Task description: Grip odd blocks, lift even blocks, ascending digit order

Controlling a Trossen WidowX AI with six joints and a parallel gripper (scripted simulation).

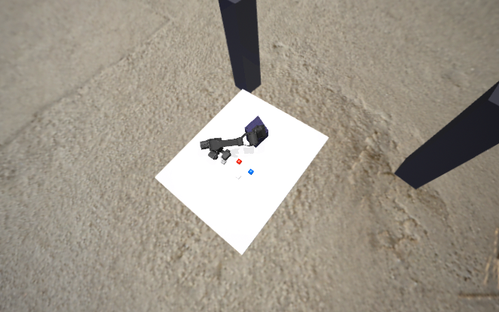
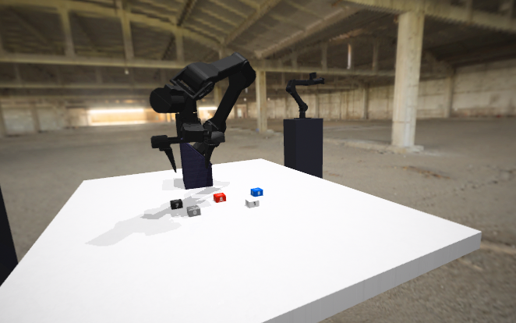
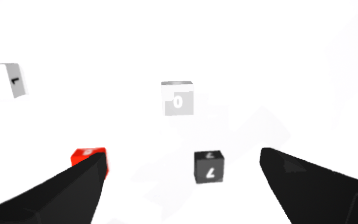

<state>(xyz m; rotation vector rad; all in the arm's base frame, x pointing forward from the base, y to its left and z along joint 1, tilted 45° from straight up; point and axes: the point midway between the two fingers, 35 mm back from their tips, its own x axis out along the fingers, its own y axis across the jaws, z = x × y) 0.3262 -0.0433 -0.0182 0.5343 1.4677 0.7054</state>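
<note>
Right now the grey block is 120 mm below my gripper tip. The rest, counted from my gripper tip: white block 170 mm to the left, 120 mm below; then black block 120 mm below, 80 mm behind, 50 mm to the right; then red block 120 mm below, 80 mm to the left, 80 mm behind.
</note>
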